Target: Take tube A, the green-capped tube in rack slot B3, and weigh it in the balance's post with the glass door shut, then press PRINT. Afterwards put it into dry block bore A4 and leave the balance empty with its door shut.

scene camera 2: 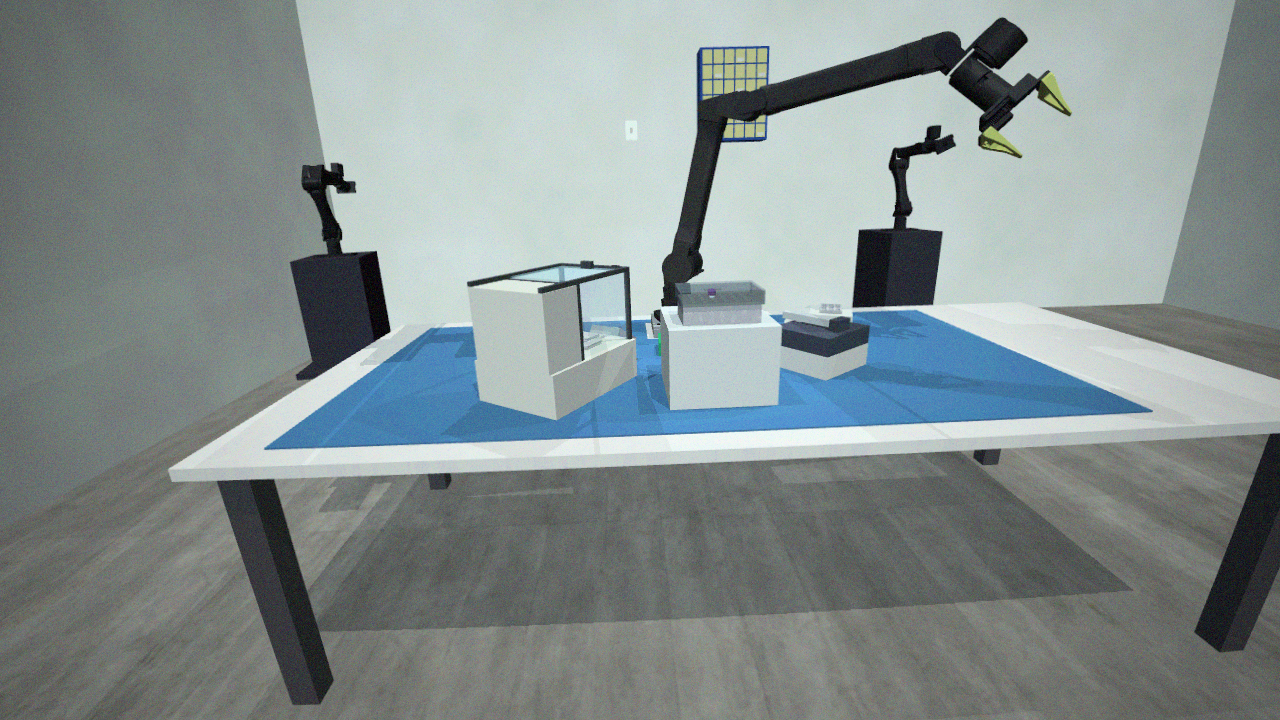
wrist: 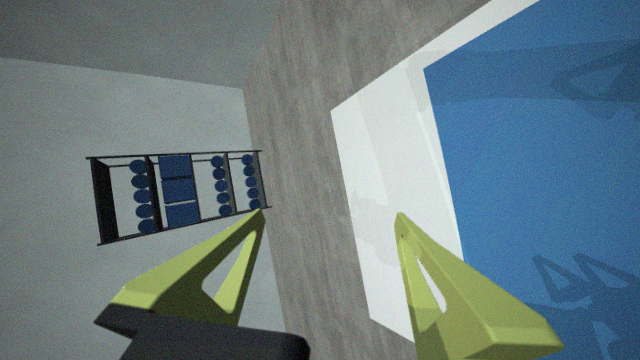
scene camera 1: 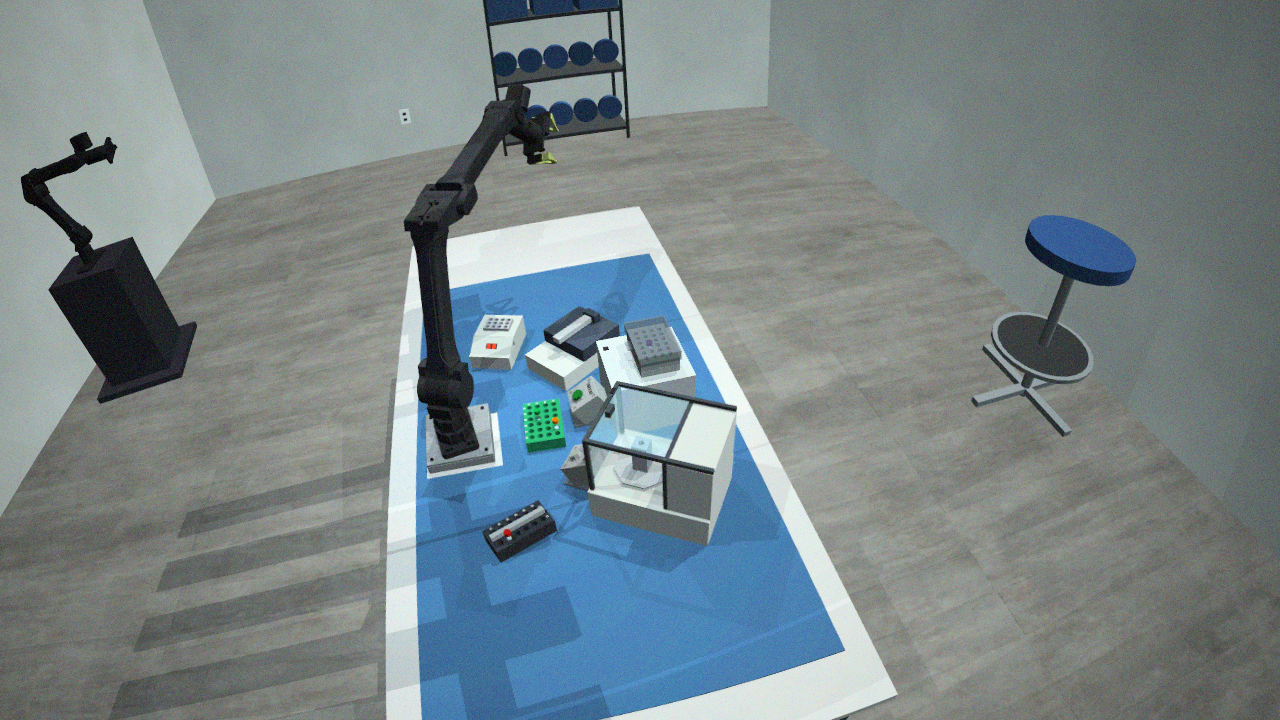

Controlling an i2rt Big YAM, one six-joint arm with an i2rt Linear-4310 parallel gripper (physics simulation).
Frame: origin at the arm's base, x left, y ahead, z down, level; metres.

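Seen in the pictures: gripper, between the fingertips: (scene camera 2: 1046,136) (wrist: 326,216) (scene camera 1: 555,147); arm's base, origin of its link: (scene camera 1: 456,434).
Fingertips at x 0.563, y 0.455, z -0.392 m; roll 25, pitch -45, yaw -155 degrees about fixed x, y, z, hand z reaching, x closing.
Offsets run from my fingertips to a thing's top centre. "spot": to the spot under its first point.
My gripper (scene camera 1: 554,141) (scene camera 2: 1045,134) (wrist: 326,216) is open and empty, high in the air beyond the instruments. The green rack @[dx -0.598, dy -0.259, dz +0.393 m] (scene camera 1: 543,437) stands beside the arm's base; an orange and a white spot show in it, but tube A's green cap cannot be made out against the green. The balance @[dx -0.856, dy -0.127, dz +0.201 m] (scene camera 1: 723,461) (scene camera 2: 514,344) is a white housing with glass panels. Its post @[spot: dx -0.939, dy -0.157, dz +0.211 m] (scene camera 1: 640,454) appears empty; whether the door is shut I cannot tell. A white box with a red display and a grid top (scene camera 1: 496,344) may be the dry block; bore A4 cannot be made out.
A dark-topped box @[dx -0.388, dy -0.116, dz +0.321 m] (scene camera 1: 597,337) (scene camera 2: 823,338) and a white box @[dx -0.608, dy -0.057, dz +0.233 m] (scene camera 1: 666,383) (scene camera 2: 720,367) bearing a grey block (scene camera 1: 653,340) (scene camera 2: 720,313) stand behind the balance. A wedge with a green button @[spot: dx -0.628, dy -0.157, dz +0.369 m] (scene camera 1: 588,407) lies by the rack. A black block @[dx -0.864, dy -0.390, dz +0.375 m] (scene camera 1: 521,537) stands nearer the camera.
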